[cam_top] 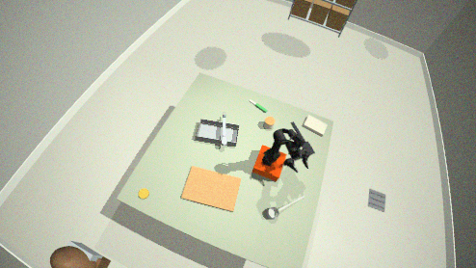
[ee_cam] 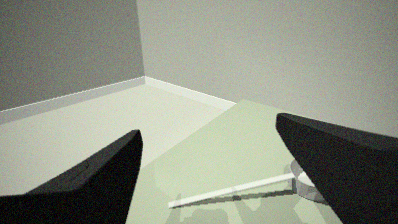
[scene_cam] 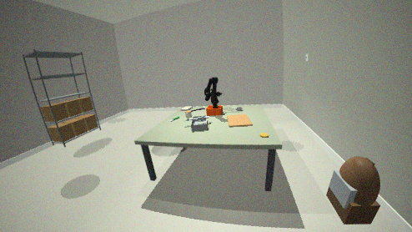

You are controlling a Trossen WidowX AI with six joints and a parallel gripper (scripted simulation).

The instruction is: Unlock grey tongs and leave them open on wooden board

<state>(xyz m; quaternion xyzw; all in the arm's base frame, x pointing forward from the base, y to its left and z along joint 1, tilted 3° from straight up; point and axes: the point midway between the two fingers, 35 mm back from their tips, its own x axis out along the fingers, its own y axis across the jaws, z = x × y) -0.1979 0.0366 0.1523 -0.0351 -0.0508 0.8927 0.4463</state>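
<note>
The roasting tin lies 630 mm ahead of my gripper tip, 220 mm to the right of it and 210 mm below it. Also, from my gripper tip: black spatula (380 mm to the right, 230 mm below, 40 mm behind); then jar (430 mm to the right, 270 mm ahead, 200 mm below); then cream block (560 mm to the right, 220 mm below, 130 mm behind).
</note>
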